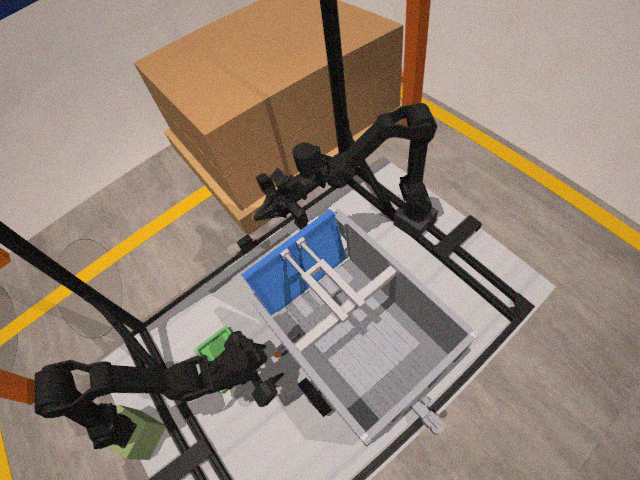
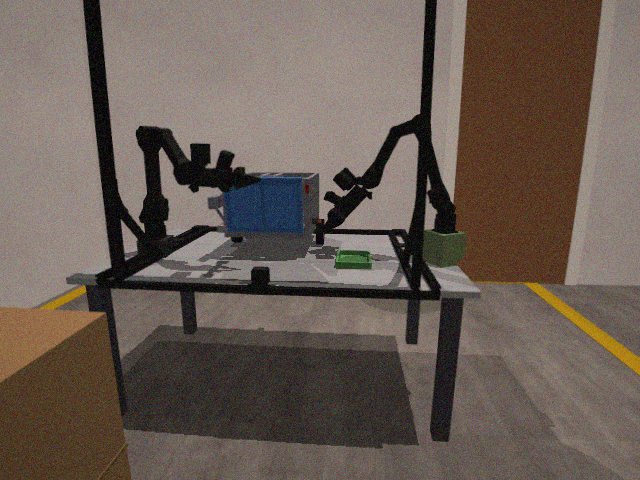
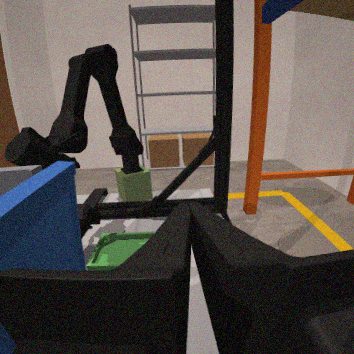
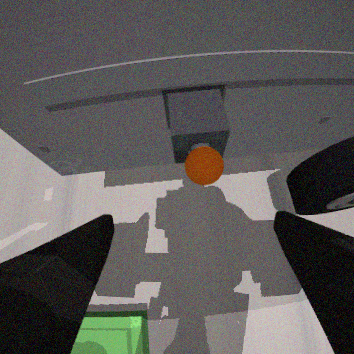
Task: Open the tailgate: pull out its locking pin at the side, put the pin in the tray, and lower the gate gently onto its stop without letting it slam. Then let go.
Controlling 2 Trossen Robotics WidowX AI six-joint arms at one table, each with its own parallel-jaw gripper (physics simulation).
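Seen in the pictures: left gripper, between the fingertips: (image 1: 254, 219) (image 2: 260, 179) (image 3: 187, 210); right gripper, between the fingertips: (image 1: 274, 360) (image 2: 323, 230) (image 4: 194, 221); left arm's base, origin of its link: (image 1: 416, 211) (image 2: 155, 237); right arm's base, origin of its link: (image 1: 121, 430) (image 2: 444, 231) (image 3: 131, 169).
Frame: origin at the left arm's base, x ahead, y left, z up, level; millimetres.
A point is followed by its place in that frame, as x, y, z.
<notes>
The blue tailgate (image 1: 325, 240) @[324, -63, 158] (image 2: 266, 206) @[422, -84, 127] (image 3: 45, 225) @[480, -99, 188] stands upright, closing one end of the grey trailer box (image 1: 429, 315) @[308, 252, 142]. The locking pin's orange ball (image 1: 277, 354) @[604, 29, 62] (image 2: 319, 221) @[605, 21, 56] (image 4: 204, 165) @[609, 26, 62] sits at a dark block low on the box's side. The green tray (image 1: 211, 344) @[722, -179, -55] (image 2: 353, 259) @[720, -107, -55] (image 3: 120, 250) @[725, -97, -55] (image 4: 112, 335) @[685, -59, -55] shows no pin in its visible part. My left gripper (image 1: 258, 216) @[421, -208, 226] (image 2: 260, 179) @[421, -208, 226] (image 3: 187, 210) @[421, -208, 226] is shut and empty, outside the gate near its top edge. My right gripper (image 1: 276, 363) @[619, 21, 23] (image 2: 327, 227) @[619, 21, 23] (image 4: 194, 221) @[619, 21, 23] is open and empty, its fingers spread short of the ball.
White bars (image 1: 329, 292) @[390, -2, 35] reach across the box to near the gate. A black wheel (image 1: 315, 396) @[609, 165, 40] (image 4: 325, 175) @[609, 108, 14] is at the box's side near my right gripper. A pale green block (image 1: 142, 436) @[999, -76, 27] (image 2: 444, 248) @[1010, -179, 2] (image 3: 134, 185) @[978, -126, 4] stands by the right arm's base. Black frame rails edge the table.
</notes>
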